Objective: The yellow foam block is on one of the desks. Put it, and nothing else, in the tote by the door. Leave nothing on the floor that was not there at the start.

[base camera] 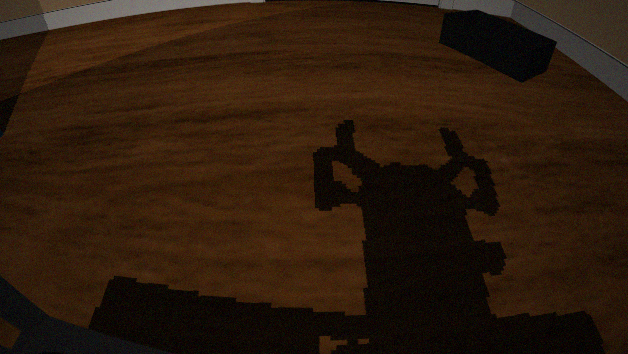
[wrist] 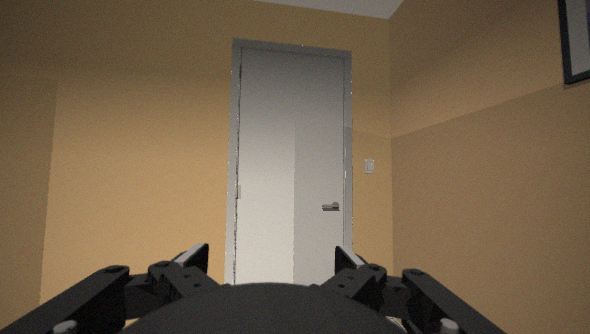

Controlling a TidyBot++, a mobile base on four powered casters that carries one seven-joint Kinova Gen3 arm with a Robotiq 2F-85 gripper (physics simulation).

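Frame: origin at the arm's base, x ahead, y left, z up, level; metres.
Seen in the pictures: gripper, between the fingertips: [wrist: 272,259].
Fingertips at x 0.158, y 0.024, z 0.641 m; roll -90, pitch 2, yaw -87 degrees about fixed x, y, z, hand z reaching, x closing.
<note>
A point is followed by its place in that frame.
My gripper [wrist: 272,259] {x 0.158, y 0.024, z 0.641 m} is open, with its fingers wide apart and nothing between them, in front of the door. The white door [wrist: 290,150] {x 1.592, y 0.005, z 0.920 m} stands upright in the far wall, with its handle at the right. In the base camera view a dark, box-like shape [base camera: 495,46] {x 0.988, y -0.411, z -0.333 m} sits on the floor at the upper right, close to the wall. It may be the tote, but its inside cannot be made out. The yellow foam block and the desks do not show in either view.
The wooden floor [base camera: 175,200] {x 0.393, y 0.235, z -0.397 m} carries the dark shadow of my arm and gripper. Pale baseboards [base camera: 150,11] {x 1.478, y 0.901, z -0.392 m} run along the walls. A light switch [wrist: 369,166] {x 1.685, y -0.601, z 0.820 m} is right of the door. A framed picture [wrist: 566,45] {x 0.679, y -0.903, z 1.157 m} hangs on the right wall.
</note>
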